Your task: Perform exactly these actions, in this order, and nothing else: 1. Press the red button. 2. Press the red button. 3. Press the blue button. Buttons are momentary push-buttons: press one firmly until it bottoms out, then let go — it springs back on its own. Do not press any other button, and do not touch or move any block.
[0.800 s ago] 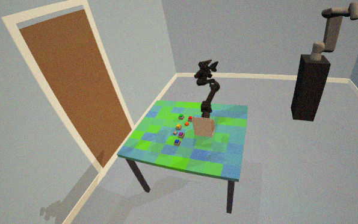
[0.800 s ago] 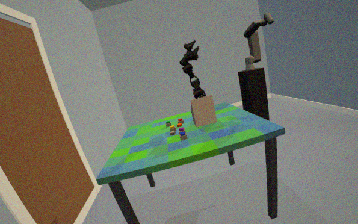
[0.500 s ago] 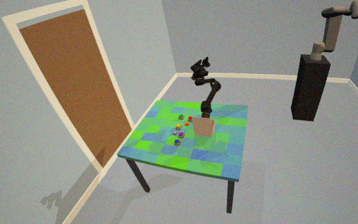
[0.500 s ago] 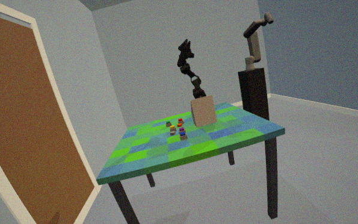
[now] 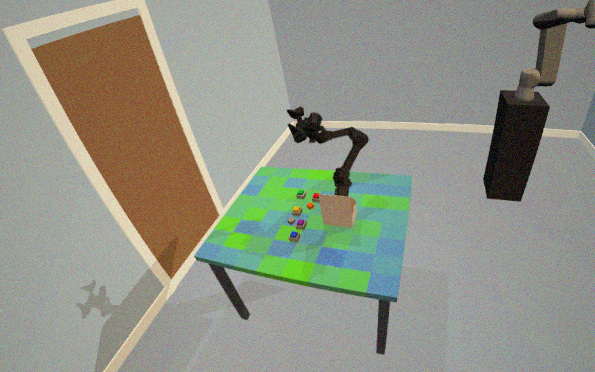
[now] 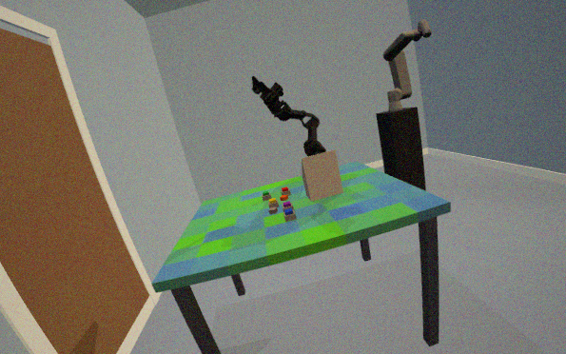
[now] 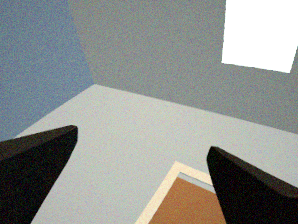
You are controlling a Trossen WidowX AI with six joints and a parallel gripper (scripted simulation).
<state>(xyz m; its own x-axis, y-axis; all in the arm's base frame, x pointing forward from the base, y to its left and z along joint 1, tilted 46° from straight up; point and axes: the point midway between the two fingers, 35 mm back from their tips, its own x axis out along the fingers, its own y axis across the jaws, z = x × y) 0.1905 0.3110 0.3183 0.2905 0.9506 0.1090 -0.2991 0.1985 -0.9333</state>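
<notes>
The red button lies 10 mm behind my gripper tip, 140 mm to the right of it and 580 mm below it. Also, from my gripper tip: purple button: 100 mm to the left, 580 mm below; orange block: 10 mm ahead, 60 mm to the right, 600 mm below; yellow button: 70 mm ahead, 580 mm below.
</notes>
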